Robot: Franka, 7 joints.
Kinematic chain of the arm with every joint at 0, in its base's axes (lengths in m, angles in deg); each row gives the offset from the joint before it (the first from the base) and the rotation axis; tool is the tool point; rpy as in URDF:
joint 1: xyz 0 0 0.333 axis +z
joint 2: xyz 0 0 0 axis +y
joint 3: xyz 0 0 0.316 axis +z
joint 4: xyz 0.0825 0 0 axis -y
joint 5: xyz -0.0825 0 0.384 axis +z
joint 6: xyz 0 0 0 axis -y
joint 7: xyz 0.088 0 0 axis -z
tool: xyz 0 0 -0.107 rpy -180 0 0
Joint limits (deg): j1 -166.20..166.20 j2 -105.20..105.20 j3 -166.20..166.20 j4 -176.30..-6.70 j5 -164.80..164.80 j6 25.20..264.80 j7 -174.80..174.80
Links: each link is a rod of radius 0.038 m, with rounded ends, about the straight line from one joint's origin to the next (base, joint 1, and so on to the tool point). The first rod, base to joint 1, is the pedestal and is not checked.
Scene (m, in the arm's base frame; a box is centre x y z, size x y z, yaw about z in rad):
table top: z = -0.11
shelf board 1: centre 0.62 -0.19 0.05 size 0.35 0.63 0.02 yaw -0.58
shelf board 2: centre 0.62 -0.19 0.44 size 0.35 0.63 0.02 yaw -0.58
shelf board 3: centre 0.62 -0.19 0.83 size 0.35 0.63 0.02 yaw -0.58
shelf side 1: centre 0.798 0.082 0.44 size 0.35 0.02 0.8 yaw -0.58
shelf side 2: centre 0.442 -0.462 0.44 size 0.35 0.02 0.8 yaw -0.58
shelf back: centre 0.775 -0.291 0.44 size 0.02 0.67 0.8 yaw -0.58
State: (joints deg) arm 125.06 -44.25 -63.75 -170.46 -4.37 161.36 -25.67
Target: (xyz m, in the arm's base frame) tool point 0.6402 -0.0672 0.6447
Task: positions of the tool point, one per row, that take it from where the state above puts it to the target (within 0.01 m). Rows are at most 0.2 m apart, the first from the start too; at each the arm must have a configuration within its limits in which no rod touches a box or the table.
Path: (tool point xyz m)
1: 0.2256 0.3552 0.3867
2: 0.3642 0.3249 0.4675
3: 0.4909 0.2379 0.5411
4: 0.5876 0.1024 0.6014
5: 0.6402 -0.0671 0.6447

